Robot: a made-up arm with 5 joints.
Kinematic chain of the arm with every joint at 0, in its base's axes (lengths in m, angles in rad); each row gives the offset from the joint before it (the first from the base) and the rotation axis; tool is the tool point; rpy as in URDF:
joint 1: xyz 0.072 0 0.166 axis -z
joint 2: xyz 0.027 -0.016 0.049 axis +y
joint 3: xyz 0.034 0 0.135 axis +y
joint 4: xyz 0.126 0 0.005 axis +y
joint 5: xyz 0.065 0.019 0 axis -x
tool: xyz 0 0 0 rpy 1.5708 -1.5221 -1.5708
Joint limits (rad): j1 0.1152..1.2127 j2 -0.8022..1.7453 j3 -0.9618..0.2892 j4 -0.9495..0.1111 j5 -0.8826..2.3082
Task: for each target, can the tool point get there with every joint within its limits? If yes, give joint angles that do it. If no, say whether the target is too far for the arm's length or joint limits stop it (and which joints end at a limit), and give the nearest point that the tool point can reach.
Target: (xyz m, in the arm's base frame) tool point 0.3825 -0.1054 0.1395
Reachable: yes | joints 0.3364 1.1605 -0.5390 -0.1611 -0.2803
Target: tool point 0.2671 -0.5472 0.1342
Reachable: no: too far | nearest point 0.1976 -0.3272 0.1678 | short by 0.233 m
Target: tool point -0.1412 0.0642 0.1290
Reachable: no: joint limits stop it (at a limit: joint 1, joint 2, joint 3, joint 4) | nearest point 0.0982 -0.0615 -0.0114 | short by 0.305 m
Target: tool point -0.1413 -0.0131 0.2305
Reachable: no: joint limits stop it (at a limit: joint 1, joint 2, joint 3, joint 4) | nearest point -0.0614 0.0185 0.4830 | short by 0.267 m
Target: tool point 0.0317 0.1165 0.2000
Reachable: no: joint limits stop it (at a limit: joint 1, joint 2, joint 3, joint 4) | nearest point 0.1387 -0.0047 -0.0114 | short by 0.266 m
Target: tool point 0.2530 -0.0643 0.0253
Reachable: yes | joints 0.3571 1.3277 0.1742 -0.1200 1.0582
